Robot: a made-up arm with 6 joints.
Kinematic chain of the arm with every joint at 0, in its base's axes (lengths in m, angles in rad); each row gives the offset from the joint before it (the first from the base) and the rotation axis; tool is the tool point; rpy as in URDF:
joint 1: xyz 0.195 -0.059 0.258 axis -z
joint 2: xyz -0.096 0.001 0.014 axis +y
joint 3: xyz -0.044 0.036 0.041 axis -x
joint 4: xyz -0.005 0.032 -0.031 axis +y
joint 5: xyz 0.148 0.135 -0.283 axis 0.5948 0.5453 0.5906
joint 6: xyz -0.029 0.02 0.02 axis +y
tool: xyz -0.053 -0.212 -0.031 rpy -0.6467 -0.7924 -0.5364
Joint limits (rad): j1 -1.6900..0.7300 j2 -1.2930..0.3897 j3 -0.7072..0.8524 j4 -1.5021..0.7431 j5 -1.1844..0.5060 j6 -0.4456..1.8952
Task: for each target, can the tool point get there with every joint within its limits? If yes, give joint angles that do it. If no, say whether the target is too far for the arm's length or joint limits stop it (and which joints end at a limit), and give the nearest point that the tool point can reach.
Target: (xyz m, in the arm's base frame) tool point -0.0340 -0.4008 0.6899
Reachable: no: joint limits stop it (at a limit: joint 2, joint 4, joint 5, joint 6) | nearest point 0.0750 -0.2382 0.5367 | short by 0.249 m
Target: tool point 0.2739 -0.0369 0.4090
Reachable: yes | joints -0.0430 -0.8782 0.1409 -1.2452 -0.3091 0.1073
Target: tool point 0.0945 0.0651 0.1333
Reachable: yes | joints -0.1297 0.1768 -0.3889 -0.3716 -0.4653 1.5466
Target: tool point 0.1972 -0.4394 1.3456
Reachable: no: too far | nearest point 0.1716 -0.1820 0.6107 | short by 0.779 m
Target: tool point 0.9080 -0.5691 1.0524
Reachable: no: too far | nearest point 0.3628 -0.1791 0.4723 | short by 0.886 m
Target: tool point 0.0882 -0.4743 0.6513
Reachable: no: joint limits stop it (at a limit: joint 1, joint 2, joint 4, joint 5, joint 6) | nearest point 0.1385 -0.2670 0.5369 | short by 0.242 m
